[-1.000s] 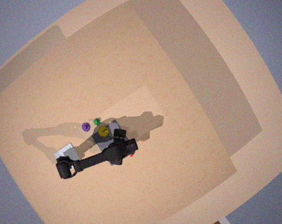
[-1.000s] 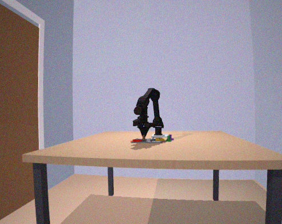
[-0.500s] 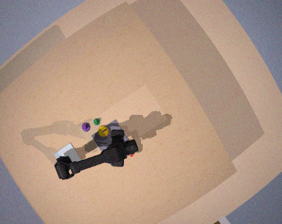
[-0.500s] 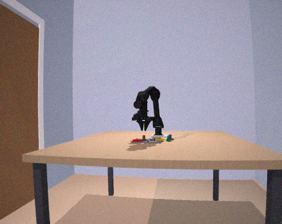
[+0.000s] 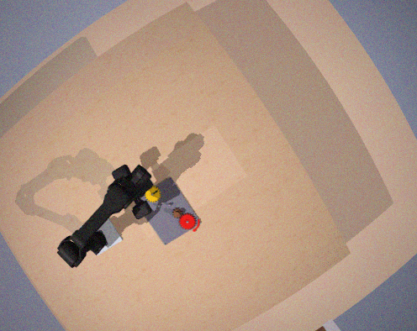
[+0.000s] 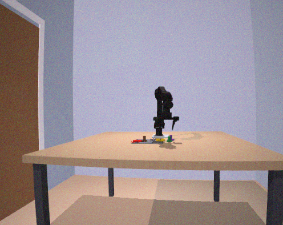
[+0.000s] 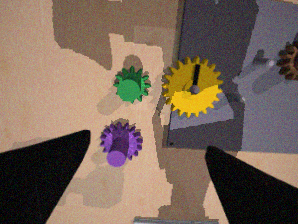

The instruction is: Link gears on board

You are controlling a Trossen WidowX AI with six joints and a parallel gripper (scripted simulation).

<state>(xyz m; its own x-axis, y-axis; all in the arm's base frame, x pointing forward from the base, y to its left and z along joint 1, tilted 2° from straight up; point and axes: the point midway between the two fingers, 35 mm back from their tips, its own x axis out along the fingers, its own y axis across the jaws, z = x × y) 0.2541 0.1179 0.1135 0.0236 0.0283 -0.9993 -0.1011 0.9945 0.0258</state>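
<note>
My gripper tip is 5 cm past the purple gear, 2 cm to the right of it and 6 cm above it. Round my gripper tip: brown gear 10 cm ahead, 14 cm to the right, 6 cm below; then green gear 3 cm ahead, 3 cm to the left, 6 cm below; then yellow gear 4 cm ahead, 4 cm to the right, 6 cm below.
</note>
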